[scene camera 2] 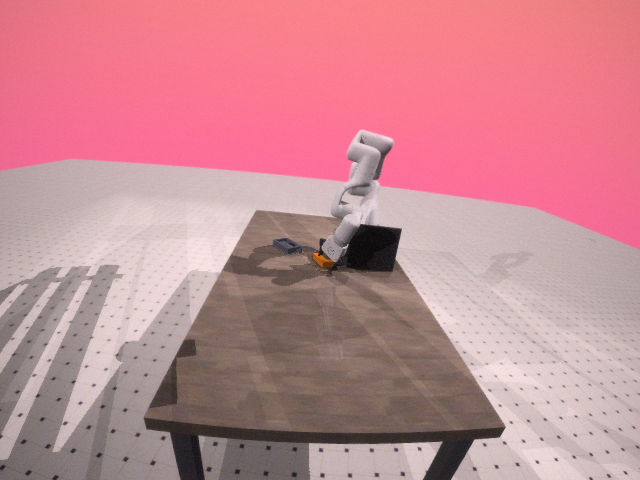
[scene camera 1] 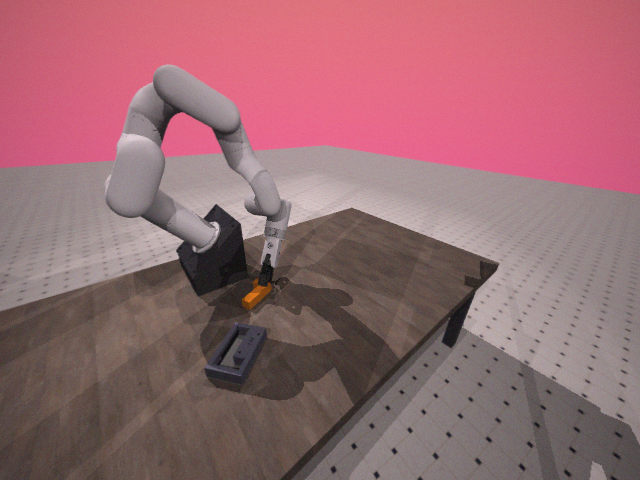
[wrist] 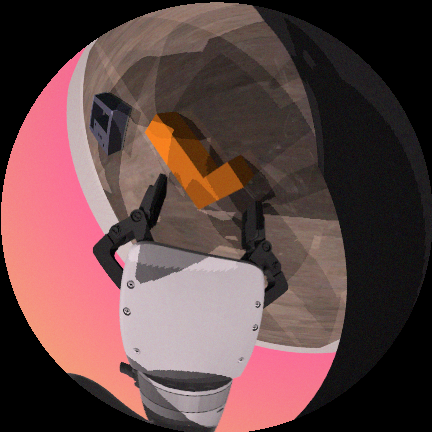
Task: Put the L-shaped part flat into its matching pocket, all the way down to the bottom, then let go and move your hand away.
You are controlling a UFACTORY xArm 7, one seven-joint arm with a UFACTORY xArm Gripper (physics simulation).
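Where they show: gripper, between the fingertips: (scene camera 2: 326,261) (scene camera 1: 264,283) (wrist: 208,195); arm's base, origin of its link: (scene camera 2: 368,234) (scene camera 1: 207,238).
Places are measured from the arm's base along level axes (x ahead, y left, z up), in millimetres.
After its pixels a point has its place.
The orange L-shaped part (scene camera 1: 253,298) {x 248, y 64, z -123 mm} (scene camera 2: 321,260) {x 216, y 117, z -124 mm} (wrist: 181,162) {x 214, y 90, z -122 mm} lies on the table, apart from the pocket. In the wrist view its long arm runs to the upper left and its short arm points right. The dark blue-grey block (scene camera 1: 222,373) {x 455, y -82, z -121 mm} (scene camera 2: 290,249) {x 379, y 37, z -123 mm} (wrist: 119,125) {x 348, y 9, z -135 mm} with the pocket stands on the table, its opening facing up and empty. My gripper (scene camera 1: 265,280) {x 193, y 125, z -125 mm} (scene camera 2: 327,256) {x 193, y 125, z -125 mm} (wrist: 208,195) {x 193, y 125, z -125 mm} is open and low at the L-shaped part, with nothing gripped. In the wrist view the right fingertip is near the short arm's end. Scene camera 1 partly hides the part's far end behind the fingers.
The wooden table (scene camera 1: 129,413) {x 418, y -260, z -152 mm} (scene camera 2: 320,372) {x 170, y 810, z -151 mm} carries everything. The black arm base (scene camera 1: 219,258) {x 101, y 10, z -35 mm} (scene camera 2: 373,248) {x -22, y 87, z -40 mm} (wrist: 385,200) stands close beside the gripper and the part. The table's long edge runs on the far side of the block from the base.
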